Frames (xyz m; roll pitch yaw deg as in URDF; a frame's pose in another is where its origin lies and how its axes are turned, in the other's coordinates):
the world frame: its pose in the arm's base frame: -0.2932 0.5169 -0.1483 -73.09 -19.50 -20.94
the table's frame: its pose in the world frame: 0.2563 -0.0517 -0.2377 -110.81 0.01 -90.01
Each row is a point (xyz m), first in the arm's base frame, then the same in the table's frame.
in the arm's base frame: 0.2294 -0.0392 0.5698
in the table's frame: 0.4732 -0.2707 0.5721
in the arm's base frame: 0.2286 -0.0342 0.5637
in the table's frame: 0.4672 -0.2717 0.5670
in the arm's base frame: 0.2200 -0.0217 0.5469
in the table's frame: 0.4536 -0.2700 0.5490
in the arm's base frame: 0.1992 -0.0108 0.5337
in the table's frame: 0.4483 -0.2618 0.5239
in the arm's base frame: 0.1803 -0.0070 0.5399
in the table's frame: 0.4609 -0.2567 0.5089
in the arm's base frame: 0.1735 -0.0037 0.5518
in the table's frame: 0.4739 -0.2599 0.5043
